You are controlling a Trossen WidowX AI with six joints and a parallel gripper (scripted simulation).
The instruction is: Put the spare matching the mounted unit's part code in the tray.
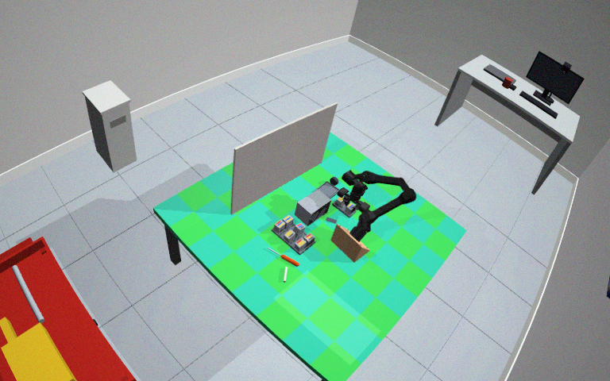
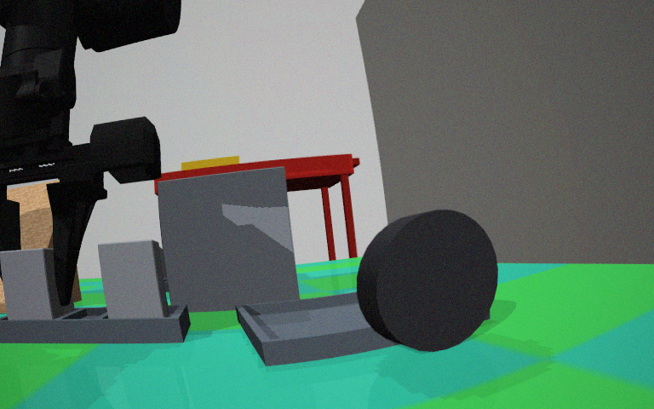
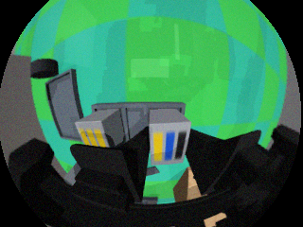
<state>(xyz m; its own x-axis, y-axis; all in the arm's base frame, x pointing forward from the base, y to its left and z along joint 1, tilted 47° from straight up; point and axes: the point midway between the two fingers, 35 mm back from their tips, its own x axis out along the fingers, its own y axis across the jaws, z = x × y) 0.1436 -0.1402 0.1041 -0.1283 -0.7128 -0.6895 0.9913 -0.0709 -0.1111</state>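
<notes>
My gripper tip is now 180 mm short of the flat grey tray, 30 mm to the left of it and 10 mm above it. Round my gripper tip: mounted unit 180 mm to the left, 140 mm ahead, 30 mm above; then tall grey panel 390 mm ahead, 210 mm above, 150 mm to the left; then dark disc 200 mm ahead, 100 mm to the right, 10 mm above.
</notes>
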